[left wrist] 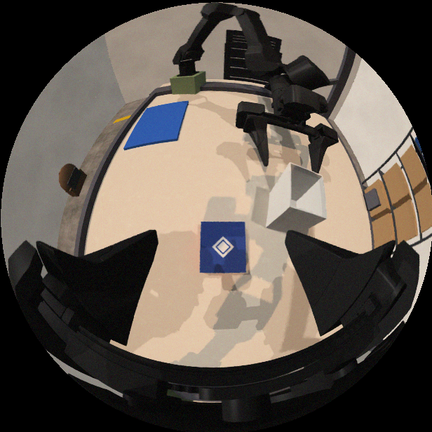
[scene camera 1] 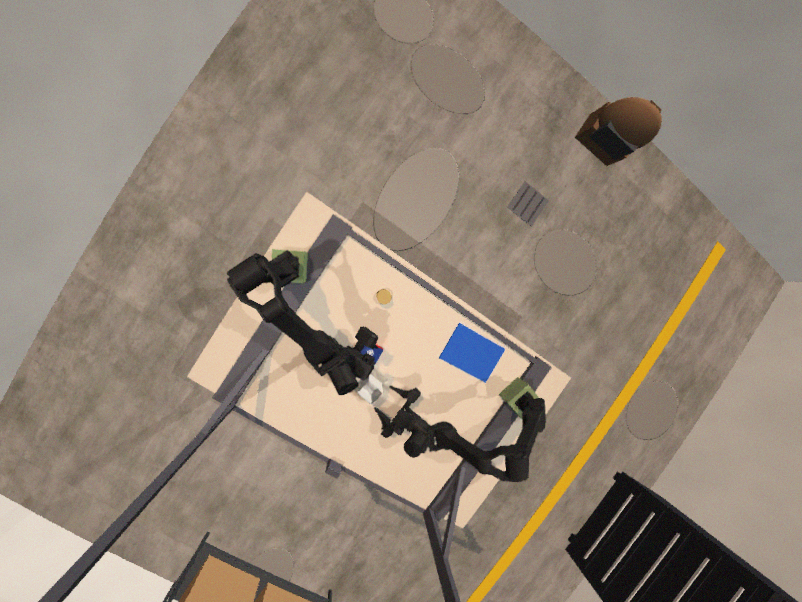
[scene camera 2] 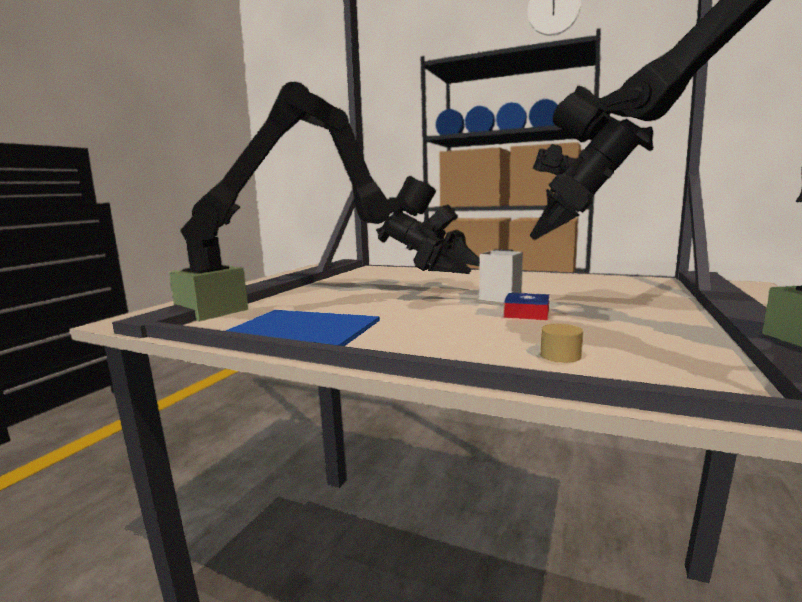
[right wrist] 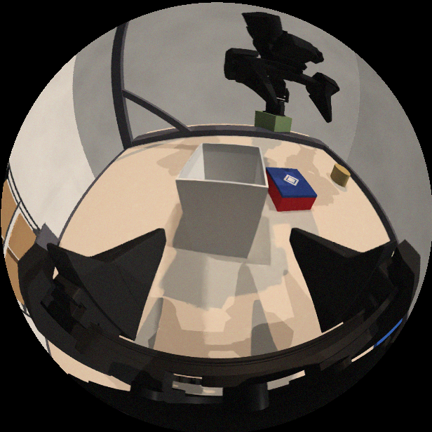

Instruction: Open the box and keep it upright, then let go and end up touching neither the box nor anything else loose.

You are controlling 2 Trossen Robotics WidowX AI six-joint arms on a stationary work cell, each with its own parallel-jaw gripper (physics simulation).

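Frame: origin at the left arm's base, x ahead, y left, z up, level; millimetres.
Where they show: left gripper, fingertip midpoint: (scene camera 2: 533,236); right gripper, fingertip midpoint: (scene camera 1: 381,396) (scene camera 2: 476,267); left arm's base, origin of the base link: (scene camera 1: 287,266); right arm's base, origin of the base link: (scene camera 1: 526,402) (scene camera 2: 206,269).
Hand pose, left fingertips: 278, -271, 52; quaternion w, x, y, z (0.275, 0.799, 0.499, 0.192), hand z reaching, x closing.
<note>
Each offset is from my left fingertips to the centre of the thing, as dx, dy, dz.
The white box @(+12, -128, -88) (scene camera 1: 370,392) (scene camera 2: 500,278) (left wrist: 295,220) (right wrist: 220,215) stands upright on the table, its top open and its inside visible. A low red piece with a blue, diamond-marked top @(+5, -7, -119) (scene camera 1: 371,353) (scene camera 2: 526,307) (left wrist: 212,260) (right wrist: 301,189), perhaps its lid, lies flat close beside it. My left gripper (scene camera 2: 534,234) (left wrist: 223,237) is open and empty, well above the red-blue piece. My right gripper (scene camera 1: 383,397) (scene camera 2: 474,266) (left wrist: 292,170) (right wrist: 229,234) is open and empty beside the box; the right wrist view shows gaps between both fingertips and the box.
A blue mat @(+384, +4, -130) (scene camera 1: 471,352) (scene camera 2: 301,325) (left wrist: 157,126) lies on the table away from the box. A short tan cylinder @(+37, +192, -116) (scene camera 1: 384,296) (scene camera 2: 561,343) (right wrist: 340,175) stands beyond the red-blue piece. Dark frame rails (scene camera 2: 421,369) edge the table, with posts (scene camera 2: 693,129) rising from it.
</note>
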